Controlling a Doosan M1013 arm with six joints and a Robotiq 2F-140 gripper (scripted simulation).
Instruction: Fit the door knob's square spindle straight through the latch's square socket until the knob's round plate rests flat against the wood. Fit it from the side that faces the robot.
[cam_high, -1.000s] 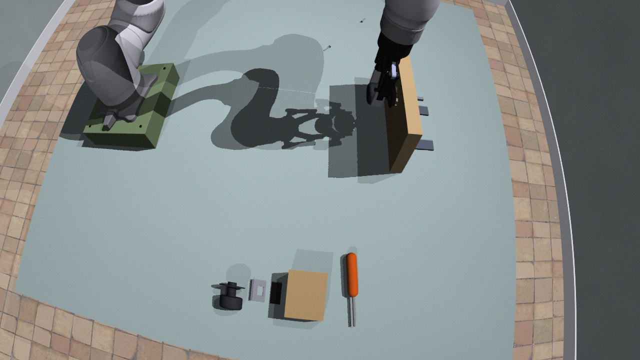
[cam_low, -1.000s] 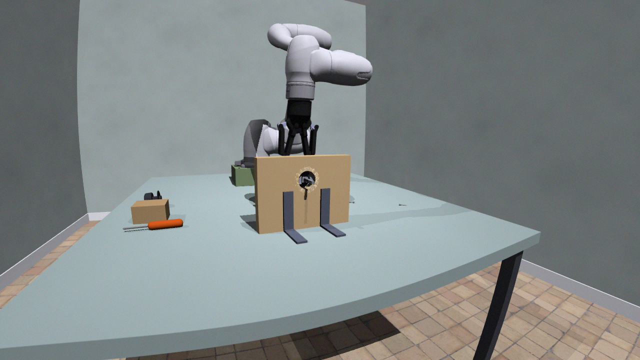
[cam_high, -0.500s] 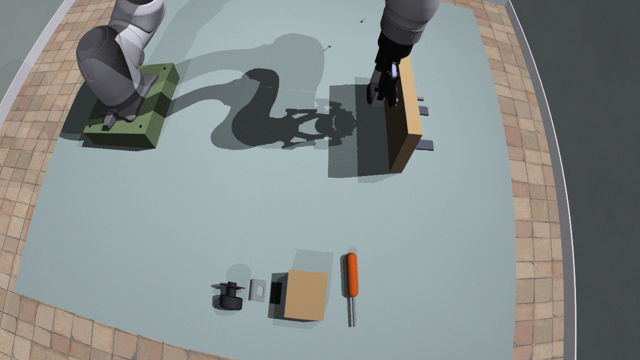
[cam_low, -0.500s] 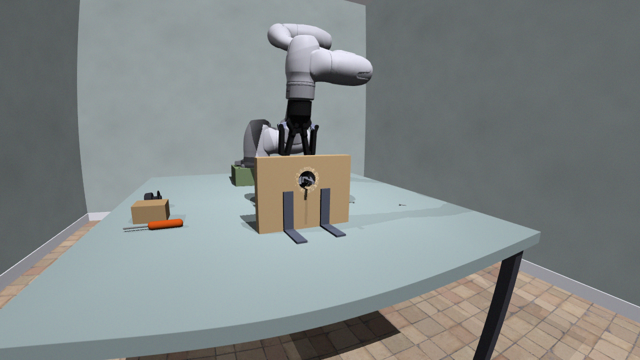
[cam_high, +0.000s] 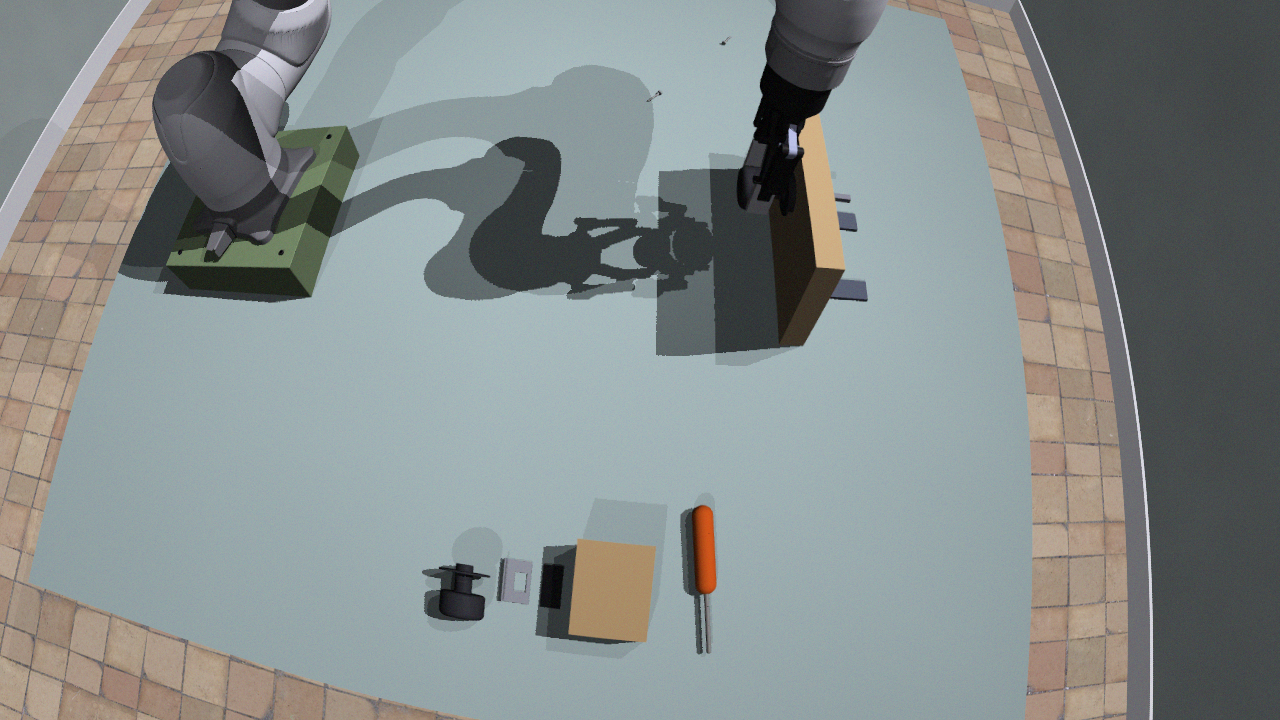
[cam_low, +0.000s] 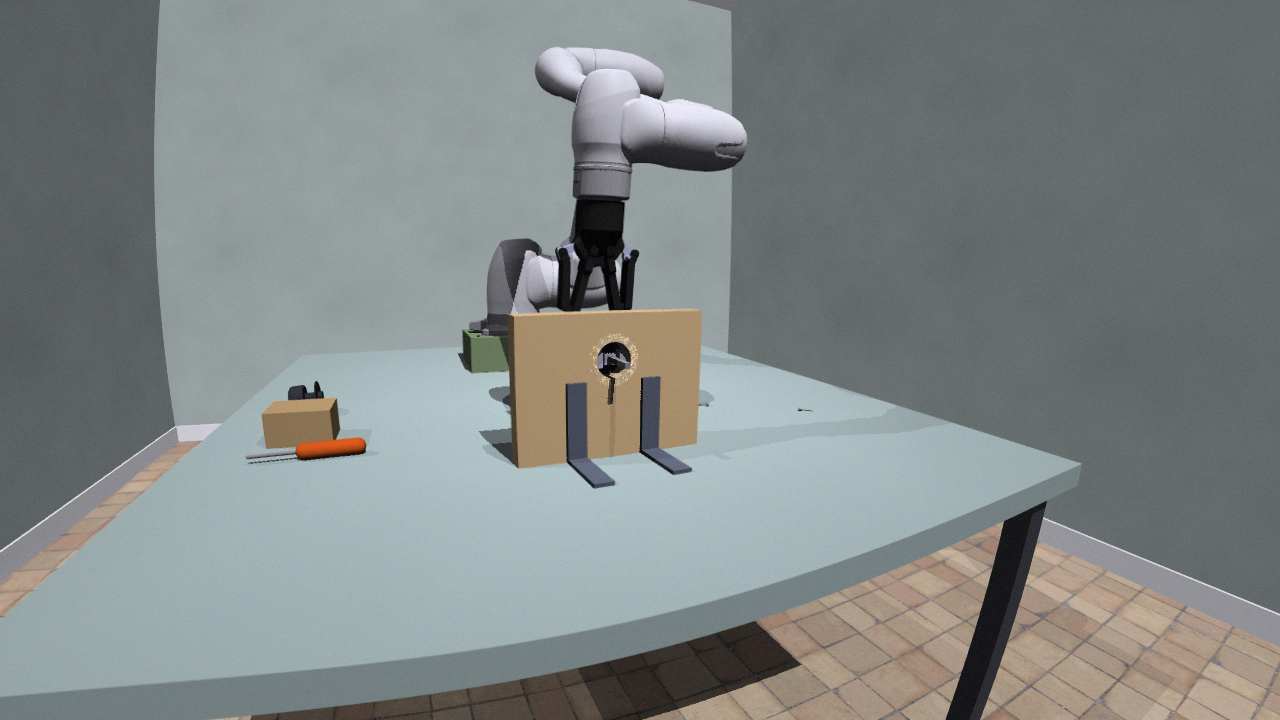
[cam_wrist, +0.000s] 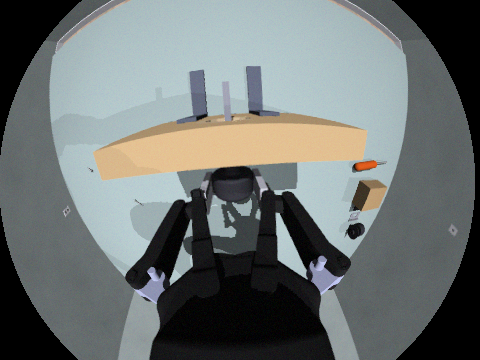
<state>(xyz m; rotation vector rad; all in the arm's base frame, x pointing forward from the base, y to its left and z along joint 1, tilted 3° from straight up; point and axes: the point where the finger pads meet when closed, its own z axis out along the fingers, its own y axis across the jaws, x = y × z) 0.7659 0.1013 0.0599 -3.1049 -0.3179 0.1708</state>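
Now: hand 60 mm short of the latch socket, 10 mm to the right of it and 30 mm above it. Also, from my hand: orange-handled screwdriver (50 mm ahead, 470 mm to the right, 160 mm below); then wooden block (60 mm behind, 510 mm to the right, 140 mm below); then upright wood panel (60 mm ahead, 10 mm to the left, 50 mm below).
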